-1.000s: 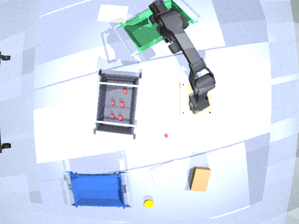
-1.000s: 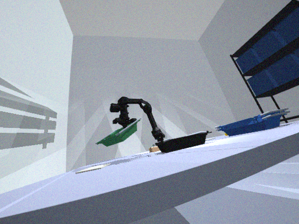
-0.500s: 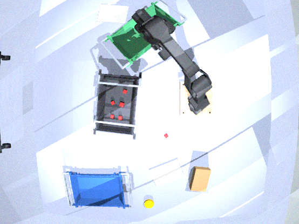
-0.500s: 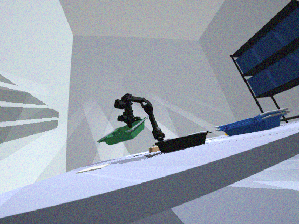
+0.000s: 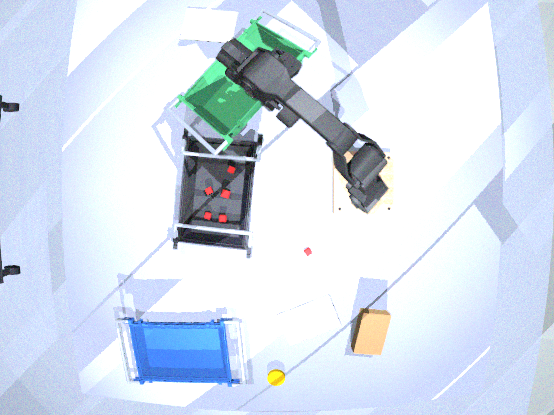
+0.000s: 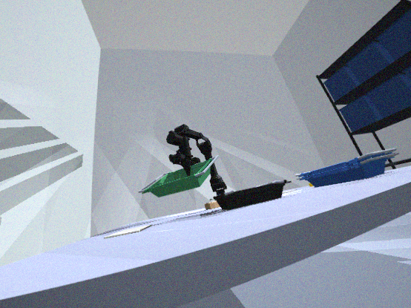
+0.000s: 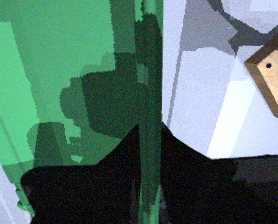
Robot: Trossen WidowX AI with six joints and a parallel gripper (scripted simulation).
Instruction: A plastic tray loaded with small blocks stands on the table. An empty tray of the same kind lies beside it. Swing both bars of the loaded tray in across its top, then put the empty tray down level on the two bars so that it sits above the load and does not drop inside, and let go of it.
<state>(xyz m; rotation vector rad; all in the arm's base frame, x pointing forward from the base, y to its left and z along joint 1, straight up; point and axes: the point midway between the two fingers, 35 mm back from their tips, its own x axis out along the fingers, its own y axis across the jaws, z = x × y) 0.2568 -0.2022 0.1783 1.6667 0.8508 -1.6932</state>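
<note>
The green tray is 6 cm ahead of my gripper tip, 5 cm to the right of it and 1 cm below it. Round my gripper tip: yellow disc (7 cm behind, 74 cm to the left, 17 cm below); then red block (12 cm behind, 36 cm to the left, 17 cm below); then tan box (32 cm behind, 58 cm to the left, 15 cm below).
</note>
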